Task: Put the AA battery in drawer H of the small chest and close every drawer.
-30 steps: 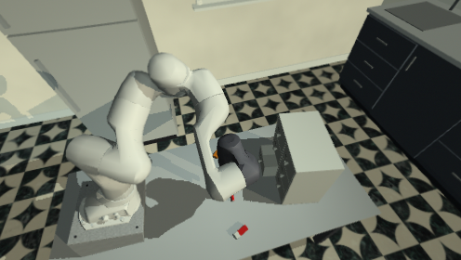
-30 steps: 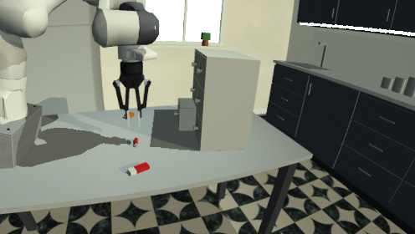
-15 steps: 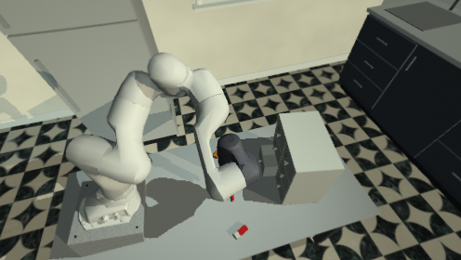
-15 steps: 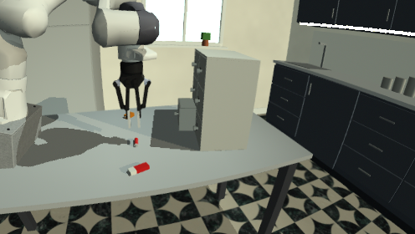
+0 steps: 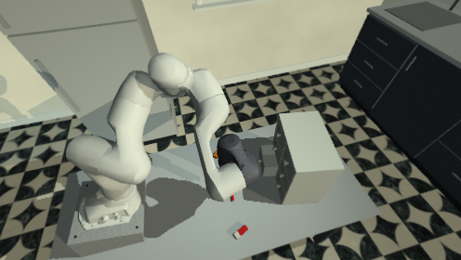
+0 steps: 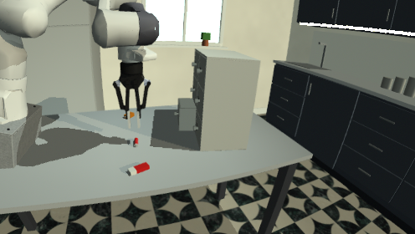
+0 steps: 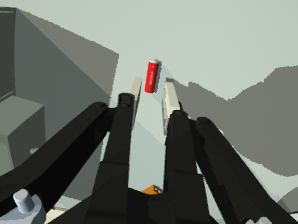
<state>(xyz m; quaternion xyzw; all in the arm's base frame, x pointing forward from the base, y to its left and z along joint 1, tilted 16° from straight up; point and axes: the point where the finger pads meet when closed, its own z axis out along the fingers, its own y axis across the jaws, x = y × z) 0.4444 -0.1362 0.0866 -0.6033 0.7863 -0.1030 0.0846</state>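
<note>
Right now my hand is 10 cm above the AA battery. Round my hand: drawer marked H: 29 cm ahead, 7 cm below, 6 cm to the left; red-and-white block: 16 cm to the right, 10 cm below, 4 cm behind; orange piece: 26 cm to the left, 10 cm below, 3 cm ahead.
</note>
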